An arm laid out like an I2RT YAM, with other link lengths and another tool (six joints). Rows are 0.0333 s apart.
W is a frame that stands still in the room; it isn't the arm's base.
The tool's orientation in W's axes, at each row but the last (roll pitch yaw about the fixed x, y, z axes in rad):
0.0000 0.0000 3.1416
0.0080 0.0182 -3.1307
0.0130 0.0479 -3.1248
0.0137 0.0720 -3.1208
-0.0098 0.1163 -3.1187
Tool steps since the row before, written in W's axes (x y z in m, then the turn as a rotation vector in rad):
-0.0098 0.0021 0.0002 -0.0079 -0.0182 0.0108
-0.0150 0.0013 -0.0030 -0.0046 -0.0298 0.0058
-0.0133 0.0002 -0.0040 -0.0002 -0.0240 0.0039
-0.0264 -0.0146 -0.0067 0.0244 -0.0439 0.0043
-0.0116 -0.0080 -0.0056 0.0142 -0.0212 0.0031
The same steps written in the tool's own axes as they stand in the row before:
0.0098 -0.0021 0.0002 0.0079 0.0182 0.0108
0.0150 -0.0015 -0.0027 0.0048 0.0298 0.0057
0.0135 -0.0005 -0.0034 0.0004 0.0240 0.0036
0.0271 0.0140 -0.0050 -0.0237 0.0444 0.0020
0.0124 0.0078 -0.0041 -0.0140 0.0215 0.0017

